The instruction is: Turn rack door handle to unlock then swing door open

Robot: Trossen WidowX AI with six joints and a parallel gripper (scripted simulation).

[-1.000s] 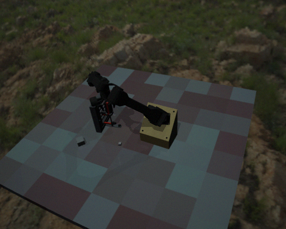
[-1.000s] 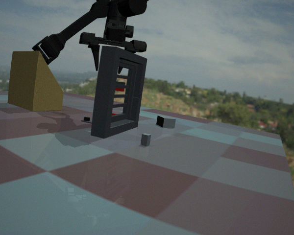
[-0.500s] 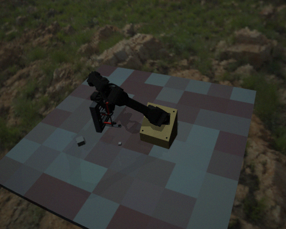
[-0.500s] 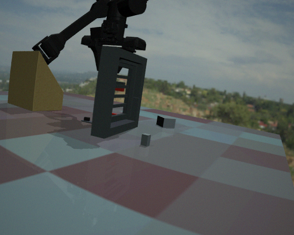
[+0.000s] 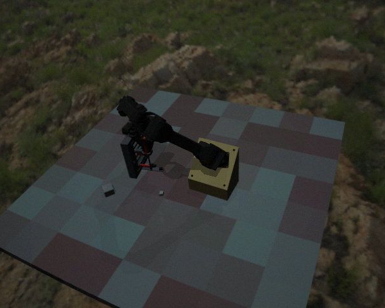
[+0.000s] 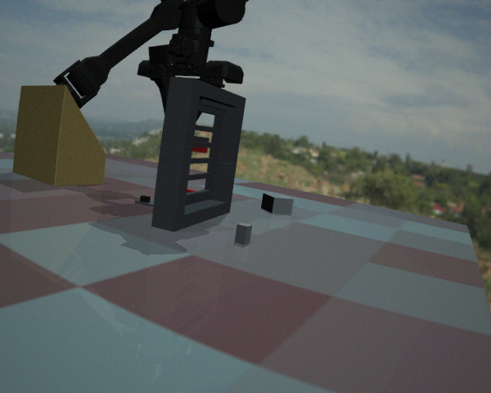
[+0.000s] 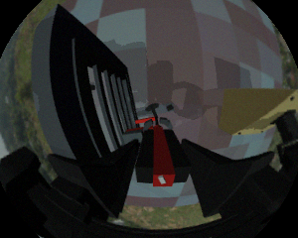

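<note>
Now: the upright handle 10 mm to the right of my gripper tip and 20 mm below it.
</note>
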